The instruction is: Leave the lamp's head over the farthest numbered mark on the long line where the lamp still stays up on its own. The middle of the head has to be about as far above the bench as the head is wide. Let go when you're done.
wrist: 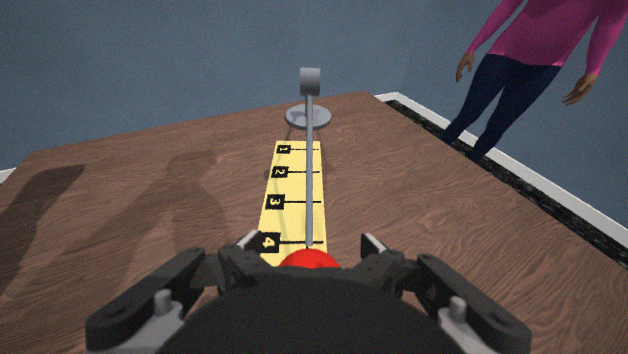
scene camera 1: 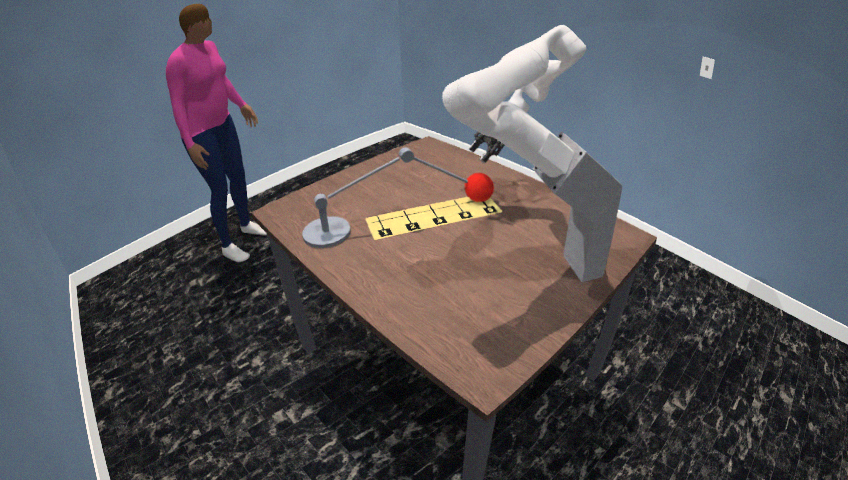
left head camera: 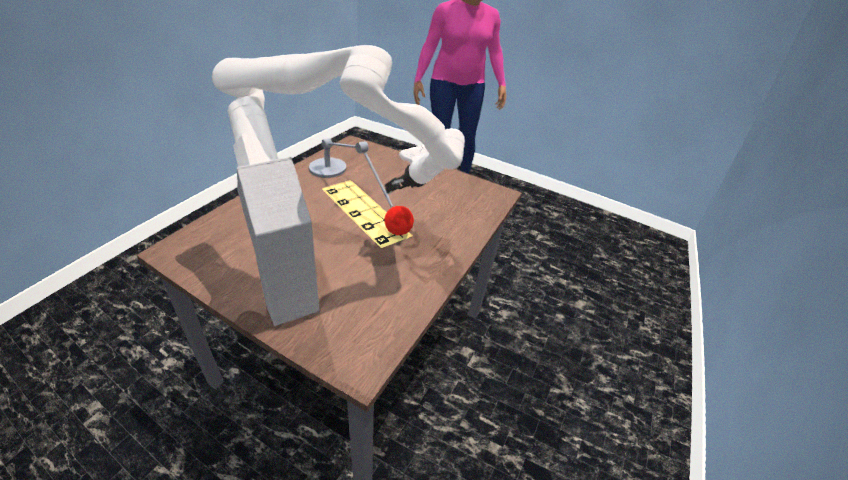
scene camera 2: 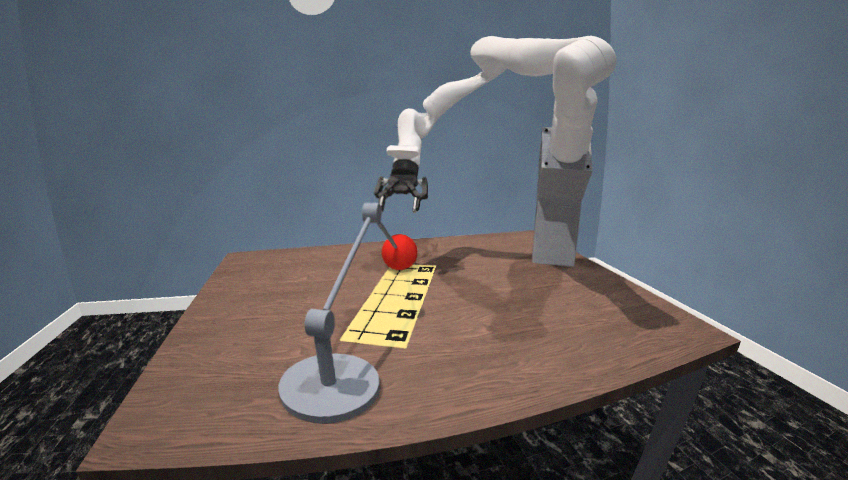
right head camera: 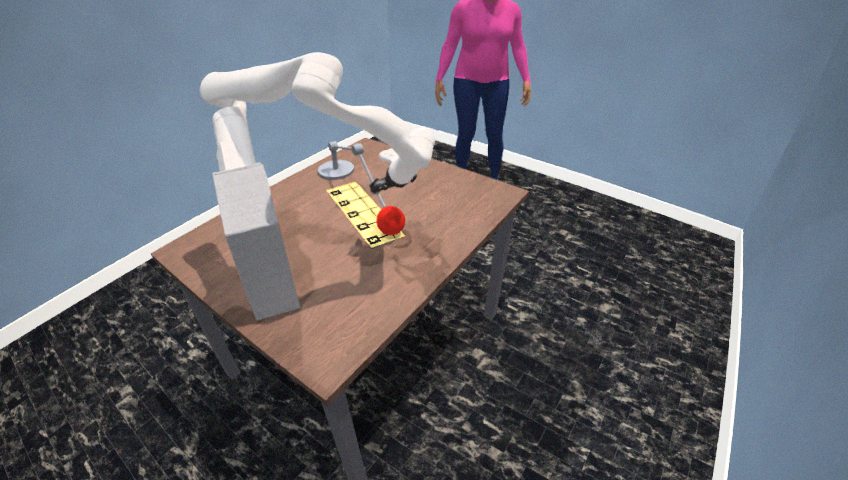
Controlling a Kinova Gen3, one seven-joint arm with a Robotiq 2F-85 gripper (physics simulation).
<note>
The pictures show: the gripper, a lamp rod and a grey round lamp base.
The gripper shows as well in the wrist view.
</note>
